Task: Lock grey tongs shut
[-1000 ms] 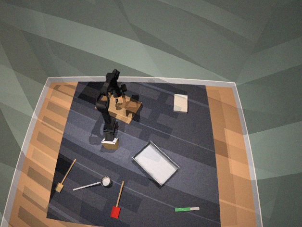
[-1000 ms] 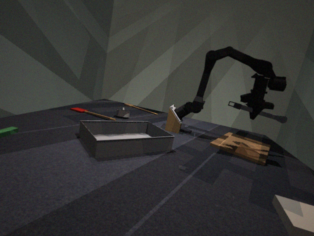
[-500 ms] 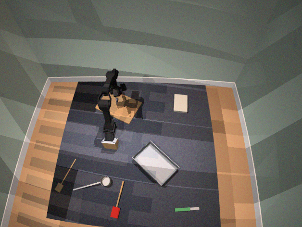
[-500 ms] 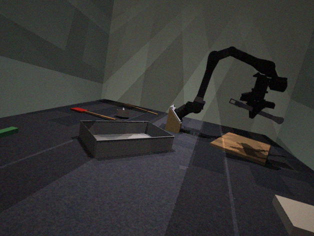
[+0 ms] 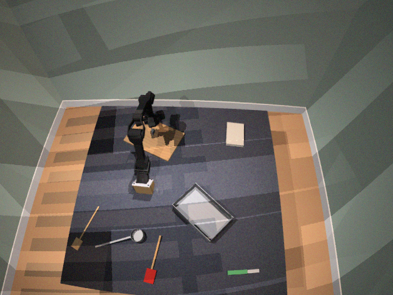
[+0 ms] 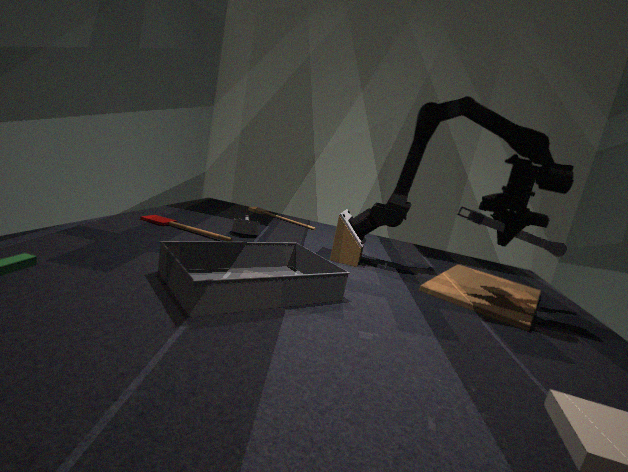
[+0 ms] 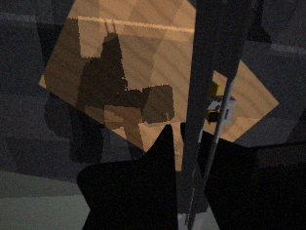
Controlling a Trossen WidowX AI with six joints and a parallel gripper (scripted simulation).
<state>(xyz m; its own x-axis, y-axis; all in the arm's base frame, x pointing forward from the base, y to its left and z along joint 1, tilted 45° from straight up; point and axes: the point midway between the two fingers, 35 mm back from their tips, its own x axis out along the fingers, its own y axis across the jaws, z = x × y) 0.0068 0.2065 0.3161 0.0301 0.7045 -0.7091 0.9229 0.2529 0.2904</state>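
Now: the wooden board 120 mm below my gripper tip. Round my gripper tip: beige block: 560 mm ahead, 120 mm below, 50 mm to the left; red spatula: 840 mm to the right, 130 mm below, 90 mm ahead; roasting tin: 520 mm to the right, 350 mm ahead, 100 mm below.
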